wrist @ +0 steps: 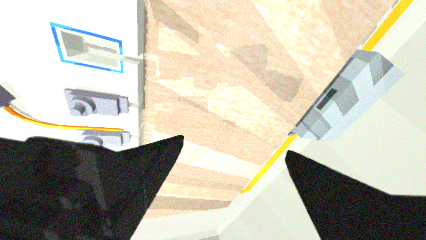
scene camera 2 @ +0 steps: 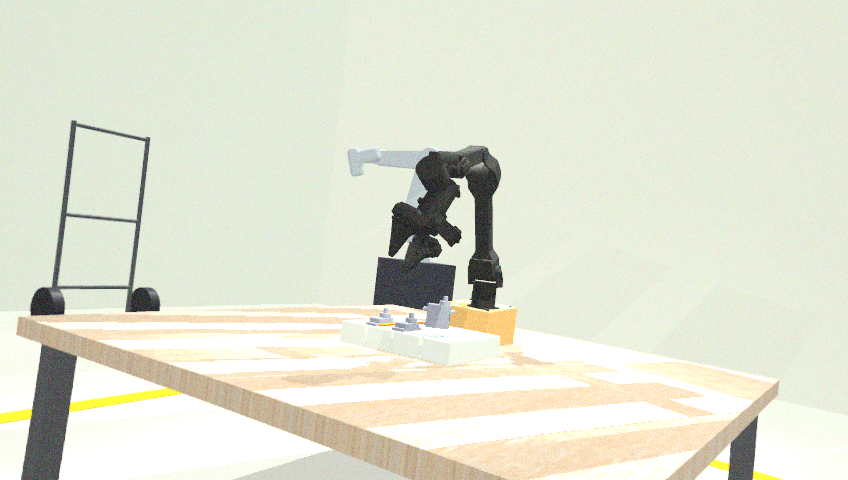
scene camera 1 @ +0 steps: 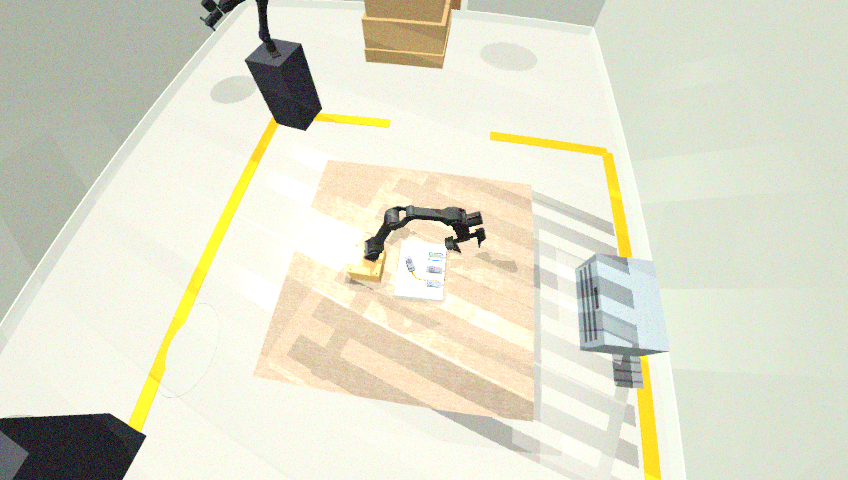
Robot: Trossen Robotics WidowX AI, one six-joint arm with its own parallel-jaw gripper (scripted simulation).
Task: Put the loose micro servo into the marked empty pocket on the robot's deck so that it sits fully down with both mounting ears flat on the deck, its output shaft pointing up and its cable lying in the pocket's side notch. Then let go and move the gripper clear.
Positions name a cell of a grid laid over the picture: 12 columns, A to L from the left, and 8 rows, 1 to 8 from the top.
Labels:
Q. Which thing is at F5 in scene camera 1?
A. A white deck.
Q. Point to a grey micro servo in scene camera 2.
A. G6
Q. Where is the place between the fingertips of the gripper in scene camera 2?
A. F5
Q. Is the gripper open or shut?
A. Open.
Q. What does the gripper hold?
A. Nothing.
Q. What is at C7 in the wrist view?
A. The gripper.

